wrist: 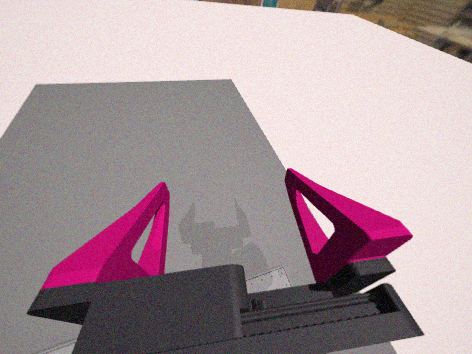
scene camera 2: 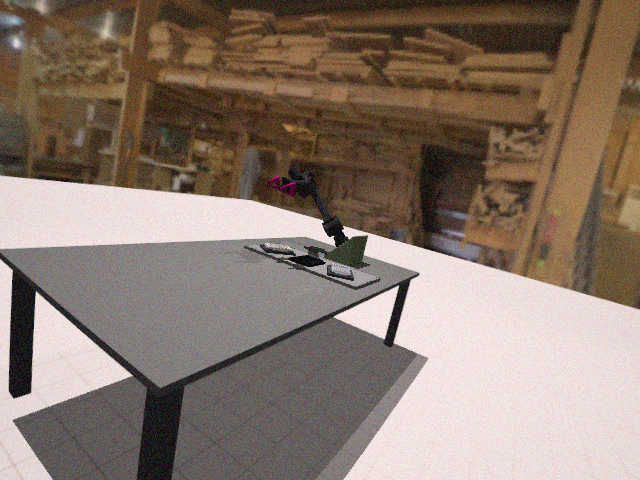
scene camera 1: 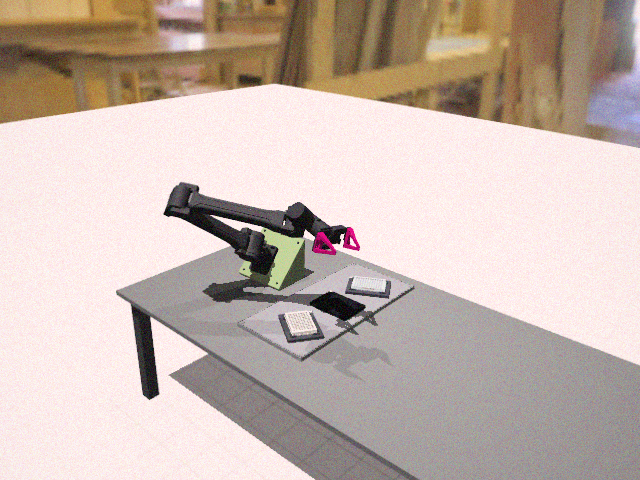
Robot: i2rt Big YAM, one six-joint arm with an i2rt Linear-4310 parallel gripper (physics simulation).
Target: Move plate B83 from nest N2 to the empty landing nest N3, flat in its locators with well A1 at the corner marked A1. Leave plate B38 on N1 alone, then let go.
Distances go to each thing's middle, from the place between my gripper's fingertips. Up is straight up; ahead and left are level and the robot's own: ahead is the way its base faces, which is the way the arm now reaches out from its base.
I see the black nest point(scene camera 1: 331, 302) 320 mm below my hand, 180 mm to the left of it and 140 mm behind it.
